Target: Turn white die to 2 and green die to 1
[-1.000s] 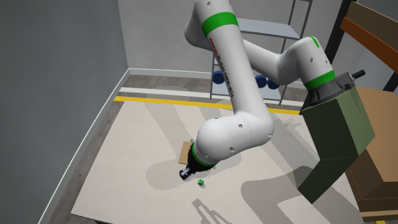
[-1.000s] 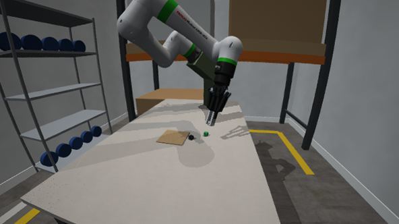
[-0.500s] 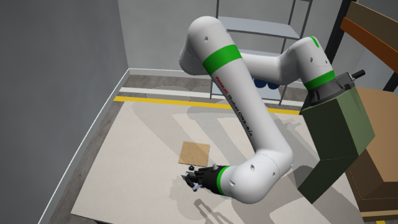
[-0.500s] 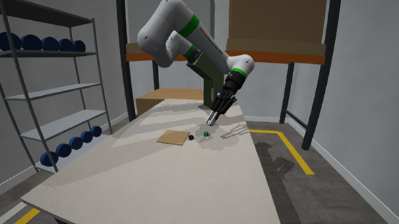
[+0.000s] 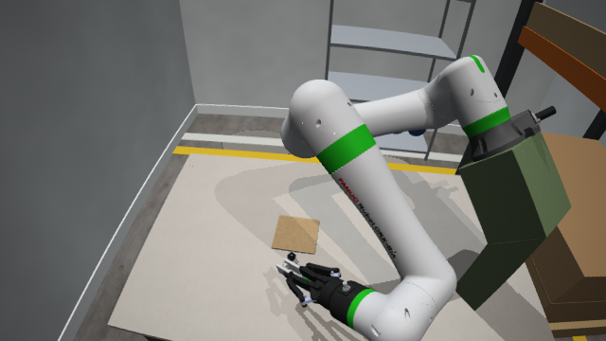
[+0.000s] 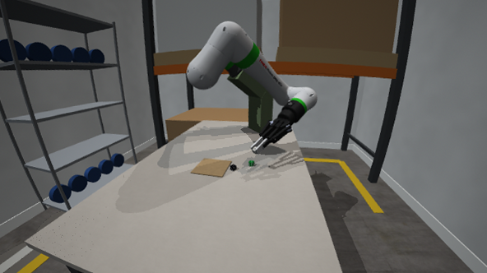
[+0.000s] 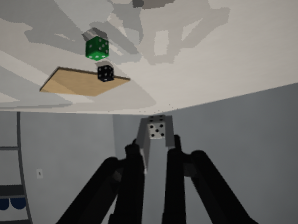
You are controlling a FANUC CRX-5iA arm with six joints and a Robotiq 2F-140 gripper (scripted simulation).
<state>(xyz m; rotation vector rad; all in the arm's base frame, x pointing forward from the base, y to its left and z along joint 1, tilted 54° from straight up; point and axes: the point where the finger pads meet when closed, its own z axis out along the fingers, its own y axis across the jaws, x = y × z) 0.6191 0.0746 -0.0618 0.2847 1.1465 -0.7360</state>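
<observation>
The green die lies 110 mm below my hand, 50 mm behind it and 30 mm to the right of it. The rest, counted from my hand: mat (200 mm to the right, 120 mm below, 30 mm behind); then black die (110 mm to the right, 110 mm below, 10 mm behind); then white die (20 mm to the right, 20 mm below, 10 mm ahead).
</observation>
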